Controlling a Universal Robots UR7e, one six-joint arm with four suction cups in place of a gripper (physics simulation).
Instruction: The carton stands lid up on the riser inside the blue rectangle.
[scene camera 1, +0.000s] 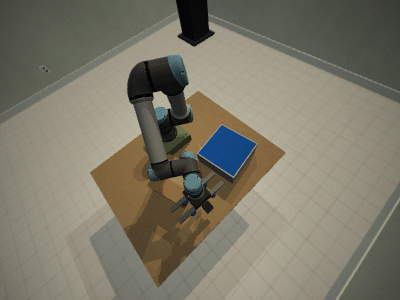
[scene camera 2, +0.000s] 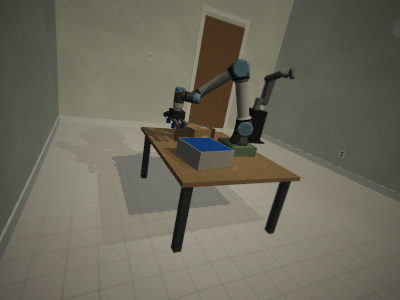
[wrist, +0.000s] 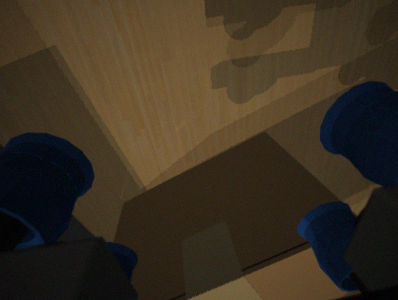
Scene:
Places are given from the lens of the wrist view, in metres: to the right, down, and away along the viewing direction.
my suction head (wrist: 51, 174): -0.05, 0.01, 0.06
brown carton (wrist: 232, 220): 0.03, 0.07, 0.17
The marked spots on the brown carton and my suction head are 0.15 m apart.

